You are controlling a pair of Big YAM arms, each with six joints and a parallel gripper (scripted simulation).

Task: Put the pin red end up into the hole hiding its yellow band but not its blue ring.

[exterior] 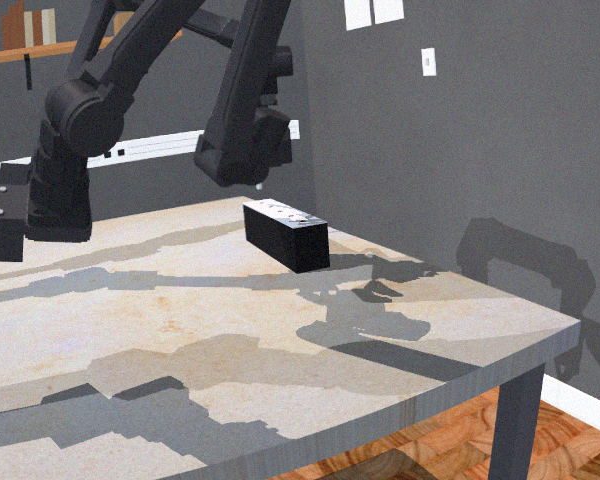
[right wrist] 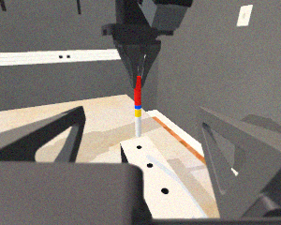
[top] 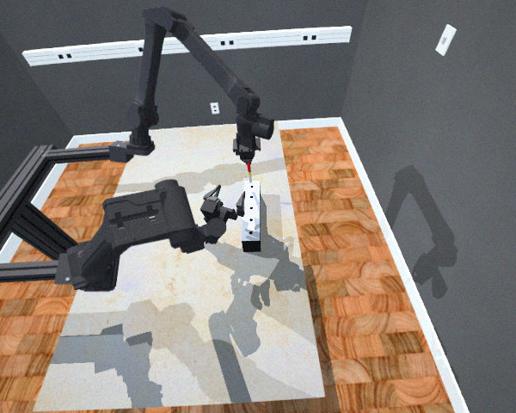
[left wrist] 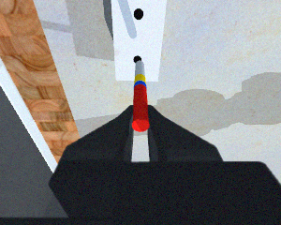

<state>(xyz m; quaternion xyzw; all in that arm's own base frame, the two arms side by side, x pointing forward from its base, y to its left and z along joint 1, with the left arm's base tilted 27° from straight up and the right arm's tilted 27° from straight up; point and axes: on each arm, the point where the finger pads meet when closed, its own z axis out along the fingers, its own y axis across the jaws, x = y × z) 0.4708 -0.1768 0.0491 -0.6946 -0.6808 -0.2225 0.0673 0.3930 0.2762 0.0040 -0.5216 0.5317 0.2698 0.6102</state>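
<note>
Right now my right hand is 7 cm short of the pin, 16 cm to the right of it and 5 cm above it. Round my right hand: block (6 cm ahead, 4 cm to the left, 21 cm below).
</note>
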